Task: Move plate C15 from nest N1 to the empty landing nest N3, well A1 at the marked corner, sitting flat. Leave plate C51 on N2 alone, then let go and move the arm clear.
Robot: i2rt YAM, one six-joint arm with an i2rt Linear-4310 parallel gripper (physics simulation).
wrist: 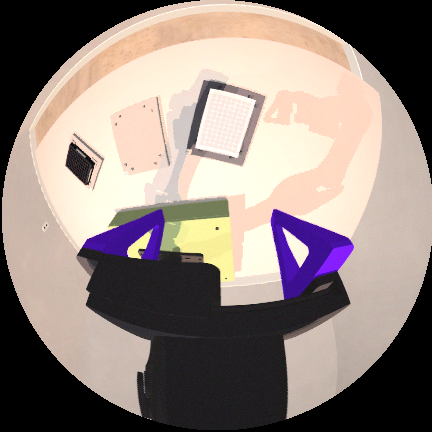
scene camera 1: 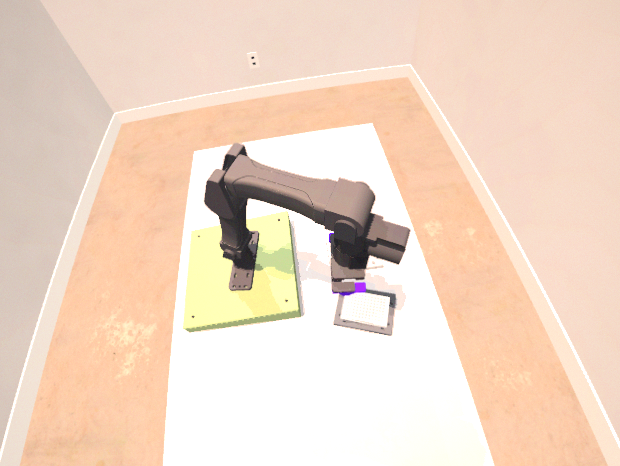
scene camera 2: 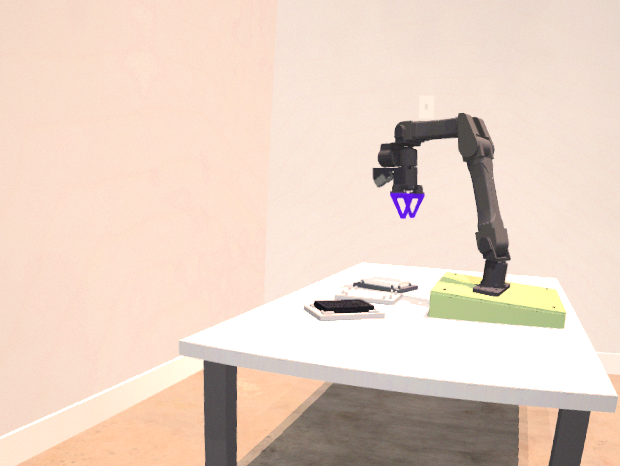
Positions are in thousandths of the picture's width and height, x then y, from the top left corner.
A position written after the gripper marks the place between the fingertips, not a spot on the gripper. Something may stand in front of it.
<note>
The gripper (scene camera 1: 556,591) is open, with nothing in its grasp. Further things: a grey nest (scene camera 2: 601,675).
The gripper also shows in the wrist view (wrist: 503,497) and in scene camera 2 (scene camera 2: 657,469). The grey nest also shows in the wrist view (wrist: 172,321).
</note>
